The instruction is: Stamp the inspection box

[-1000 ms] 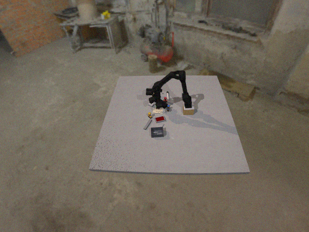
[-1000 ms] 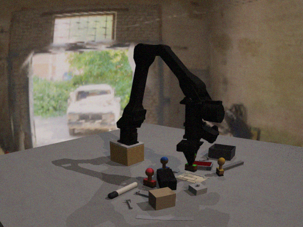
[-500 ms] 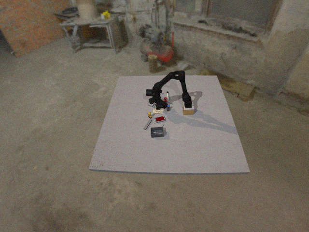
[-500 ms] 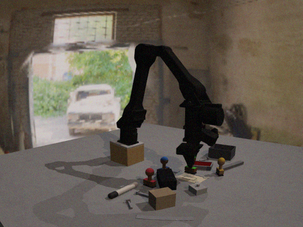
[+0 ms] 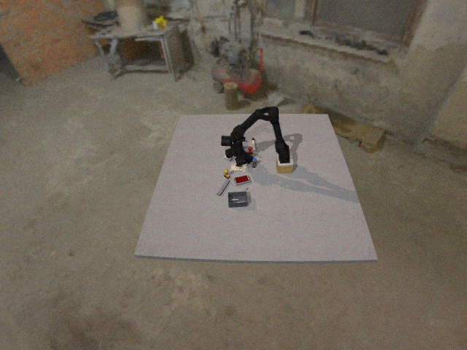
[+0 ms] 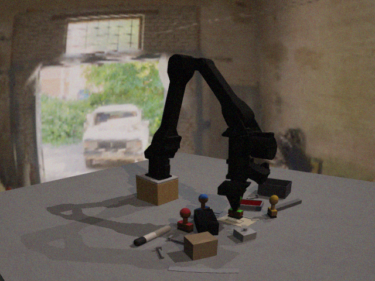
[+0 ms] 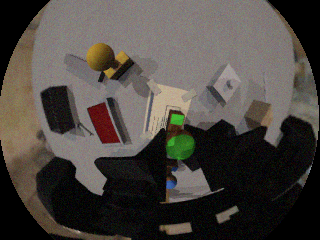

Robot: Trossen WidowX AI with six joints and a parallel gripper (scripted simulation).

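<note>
My gripper tip is now 10 mm to the right of the cream card and 40 mm above it. Round my gripper tip: green-knobbed stamp: right at my gripper tip; dark block: 40 mm behind, 80 mm to the right, 20 mm below; blue-knobbed stamp: 110 mm behind, 10 mm to the right, 20 mm below.
</note>
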